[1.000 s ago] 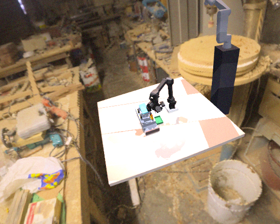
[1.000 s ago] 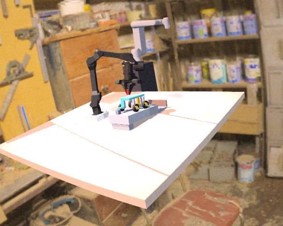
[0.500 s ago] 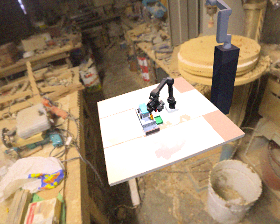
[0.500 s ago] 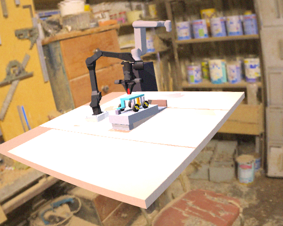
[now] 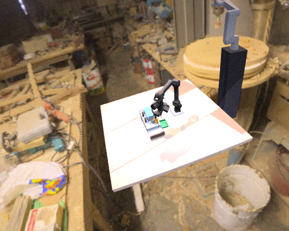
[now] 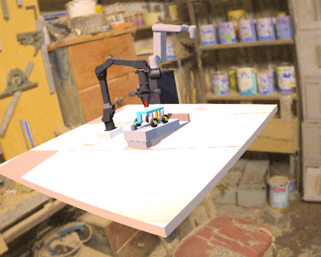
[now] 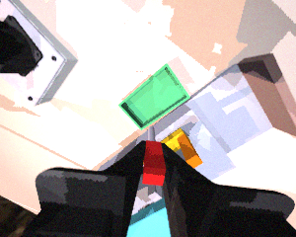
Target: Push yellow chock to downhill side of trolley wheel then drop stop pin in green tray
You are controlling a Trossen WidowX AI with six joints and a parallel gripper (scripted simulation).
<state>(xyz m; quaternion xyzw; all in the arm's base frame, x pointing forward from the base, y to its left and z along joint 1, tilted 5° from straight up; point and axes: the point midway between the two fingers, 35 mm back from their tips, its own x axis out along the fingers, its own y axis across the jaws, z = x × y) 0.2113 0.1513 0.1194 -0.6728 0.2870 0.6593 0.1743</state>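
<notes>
My gripper tip is 14 cm above the green tray and 1 cm past it. Round my gripper tip: red-headed stop pin (right at my gripper tip); then grey ramp (12 cm ahead, 9 cm to the right, 9 cm below); then trolley (12 cm ahead, 8 cm to the right, 3 cm below).
</notes>
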